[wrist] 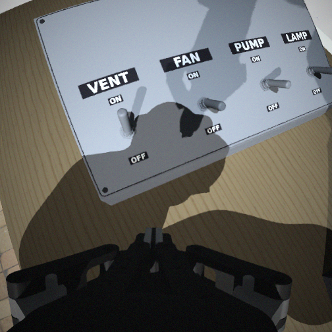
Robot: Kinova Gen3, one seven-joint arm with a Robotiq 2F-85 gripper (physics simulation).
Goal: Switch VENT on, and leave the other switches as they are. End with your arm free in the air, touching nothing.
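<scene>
The VENT switch lever (pixel 124 121) is on the left of the grey panel (pixel 65 55); its tip points up toward its ON label (pixel 115 100), away from its OFF label (pixel 138 158). The FAN lever (pixel 214 104), PUMP lever (pixel 278 84) and LAMP lever (pixel 320 70) all point to the right in the view, alike and unlike VENT; their exact lean is hard to judge from this angle. My gripper (pixel 153 238) is shut and empty, below the panel's lower edge in the view, with its fingertips apart from every lever.
The panel lies on a wood-grain table top (pixel 270 185). Dark shadows of the arm fall across the panel and table. A dark object shows partly at the right edge. A tiled floor (pixel 6 265) shows at the lower left.
</scene>
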